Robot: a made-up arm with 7 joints. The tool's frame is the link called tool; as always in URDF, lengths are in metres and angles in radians.
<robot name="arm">
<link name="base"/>
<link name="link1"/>
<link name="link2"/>
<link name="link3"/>
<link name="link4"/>
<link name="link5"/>
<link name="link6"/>
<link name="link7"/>
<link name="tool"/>
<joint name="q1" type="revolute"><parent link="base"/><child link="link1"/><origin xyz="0 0 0" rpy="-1.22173 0 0"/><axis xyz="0 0 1"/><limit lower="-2.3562" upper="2.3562"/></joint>
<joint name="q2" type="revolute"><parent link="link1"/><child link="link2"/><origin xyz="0 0 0" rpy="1.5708 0 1.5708"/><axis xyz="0 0 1"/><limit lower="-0.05" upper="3.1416"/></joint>
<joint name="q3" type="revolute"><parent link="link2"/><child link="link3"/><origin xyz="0 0 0" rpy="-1.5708 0 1.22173"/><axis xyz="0 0 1"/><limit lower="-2.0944" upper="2.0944"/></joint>
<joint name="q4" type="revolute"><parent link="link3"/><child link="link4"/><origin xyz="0 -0.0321 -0.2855" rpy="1.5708 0 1.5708"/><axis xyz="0 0 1"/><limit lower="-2.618" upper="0.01"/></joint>
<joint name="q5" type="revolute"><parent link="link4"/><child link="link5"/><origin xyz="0.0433 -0.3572 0" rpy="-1.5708 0 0"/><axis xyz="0 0 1"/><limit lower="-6.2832" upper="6.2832"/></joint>
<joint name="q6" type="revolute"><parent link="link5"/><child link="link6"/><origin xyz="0 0 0" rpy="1.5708 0 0"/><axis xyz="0 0 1"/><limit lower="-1.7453" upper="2.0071"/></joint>
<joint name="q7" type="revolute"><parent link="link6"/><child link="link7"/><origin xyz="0 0 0" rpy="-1.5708 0 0"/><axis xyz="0 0 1"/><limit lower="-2.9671" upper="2.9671"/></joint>
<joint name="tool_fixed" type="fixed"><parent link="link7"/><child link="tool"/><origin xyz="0 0 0" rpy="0 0 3.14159"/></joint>
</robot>
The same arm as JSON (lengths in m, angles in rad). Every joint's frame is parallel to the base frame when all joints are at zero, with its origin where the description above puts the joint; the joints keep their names.
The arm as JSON. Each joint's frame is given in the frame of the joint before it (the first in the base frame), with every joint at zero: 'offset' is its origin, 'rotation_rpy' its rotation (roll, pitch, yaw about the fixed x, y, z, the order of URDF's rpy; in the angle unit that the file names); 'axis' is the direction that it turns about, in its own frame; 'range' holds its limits. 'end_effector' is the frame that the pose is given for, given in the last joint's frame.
{"length_unit": "m", "angle_unit": "rad", "chain": [{"id": "q1", "offset": [0.0, 0.0, 0.0], "rotation_rpy": [0.0, 0.0, 0.0], "axis": [0.0, 0.9397, 0.342], "range": [-2.3562, 2.3562]}, {"id": "q2", "offset": [0.0, 0.0, 0.0], "rotation_rpy": [0.0, 0.0, 0.0], "axis": [1.0, 0.0, 0.0], "range": [-0.05, 3.1416]}, {"id": "q3", "offset": [0.0, 0.0, 0.0], "rotation_rpy": [0.0, 0.0, 0.0], "axis": [0.0, 0.0, 1.0], "range": [-2.0944, 2.0944]}, {"id": "q4", "offset": [0.0321, 0.0, -0.2855], "rotation_rpy": [0.0, 0.0, 0.0], "axis": [0.0, 1.0, 0.0], "range": [-2.618, 0.01]}, {"id": "q5", "offset": [-0.0433, 0.0, -0.3572], "rotation_rpy": [0.0, 0.0, 0.0], "axis": [0.0, 0.0, 1.0], "range": [-6.2832, 6.2832]}, {"id": "q6", "offset": [0.0, 0.0, 0.0], "rotation_rpy": [0.0, 0.0, 0.0], "axis": [0.0, 1.0, 0.0], "range": [-1.7453, 2.0071]}, {"id": "q7", "offset": [0.0, 0.0, 0.0], "rotation_rpy": [0.0, 0.0, 0.0], "axis": [0.0, 0.0, 1.0], "range": [-2.9671, 2.9671]}], "end_effector": {"offset": [0.0, 0.0, 0.0], "rotation_rpy": [0.0, 0.0, 0.0]}}
